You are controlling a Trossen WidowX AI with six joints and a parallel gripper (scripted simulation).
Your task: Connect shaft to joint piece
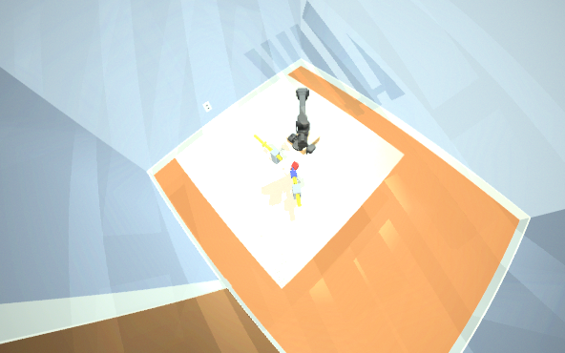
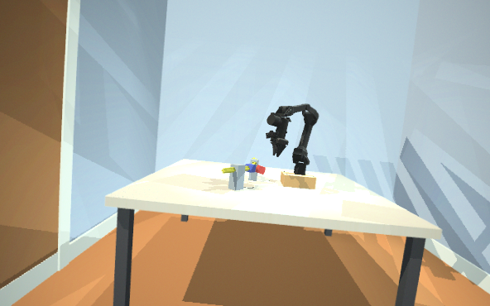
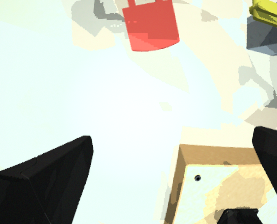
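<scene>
Right now the joint piece is 80 mm below my gripper tip, 80 mm ahead of it and 30 mm to the left of it.
</scene>
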